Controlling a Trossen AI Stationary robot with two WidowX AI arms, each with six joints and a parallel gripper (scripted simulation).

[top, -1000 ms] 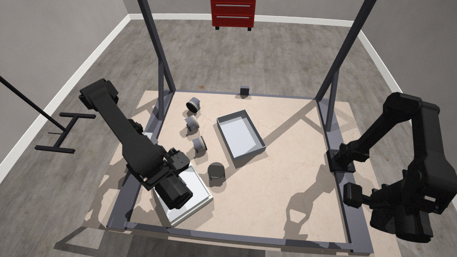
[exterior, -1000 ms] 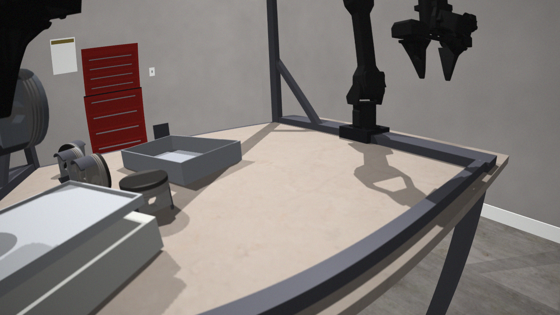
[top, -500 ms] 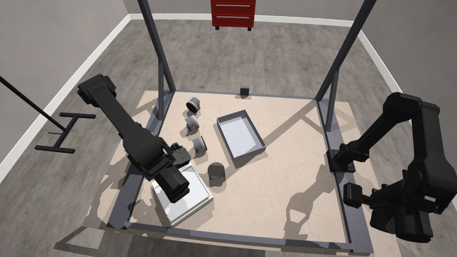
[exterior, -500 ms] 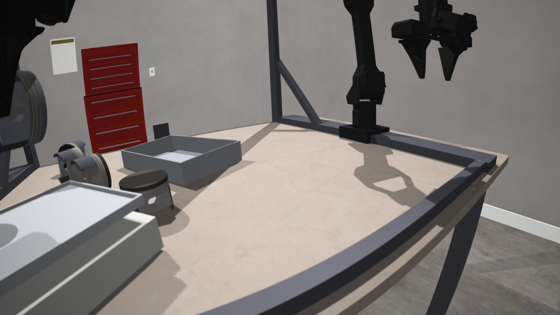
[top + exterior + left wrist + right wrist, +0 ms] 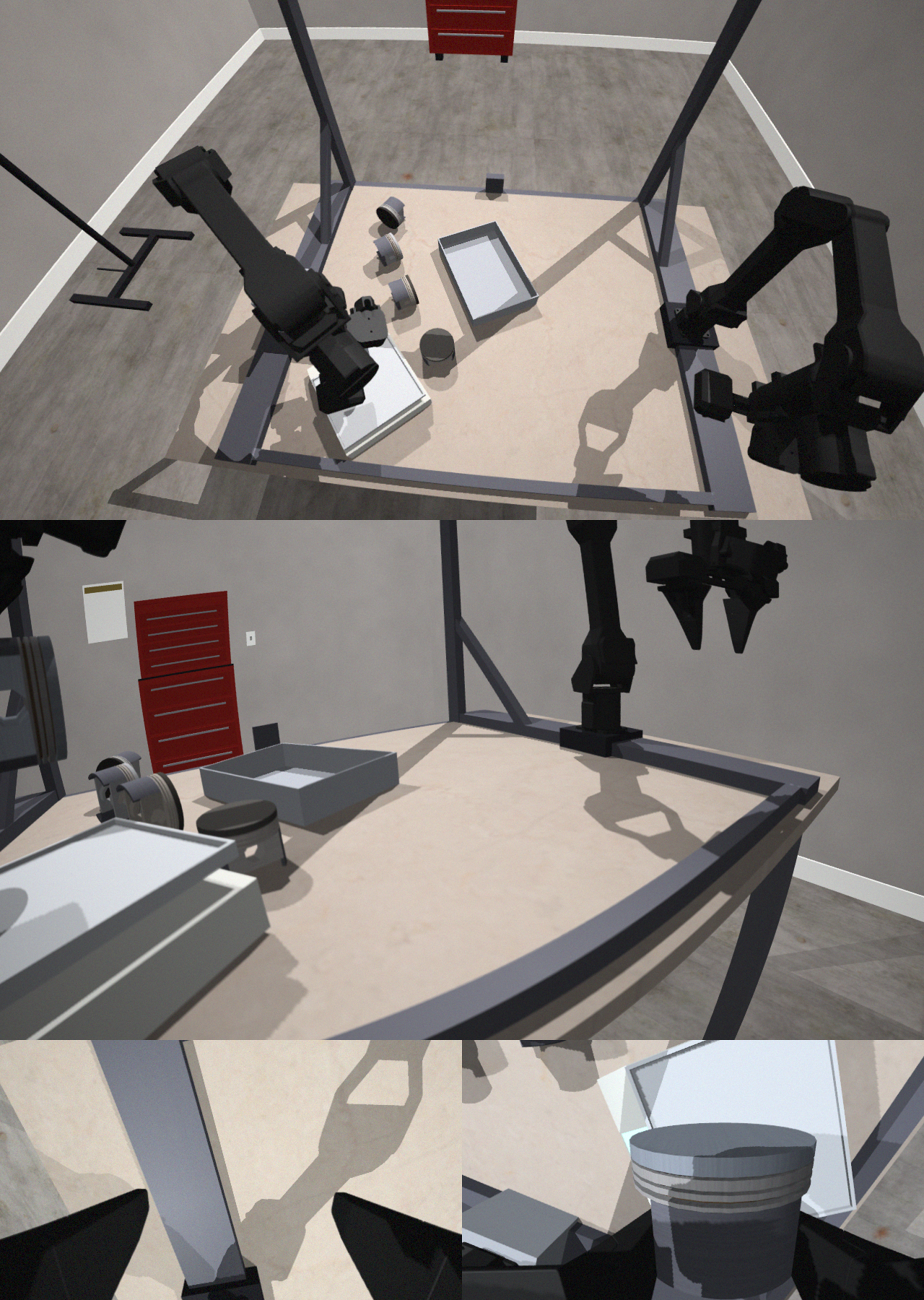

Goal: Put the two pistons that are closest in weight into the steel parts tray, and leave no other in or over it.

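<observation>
Now: right hand 10 mm short of the scale pan, 20 mm to the right of it and 140 mm above it. Also, from my right hand: scale (10 mm ahead, 10 mm to the left, 160 mm below); steel parts tray (300 mm behind, 230 mm to the left, 190 mm below).
</observation>
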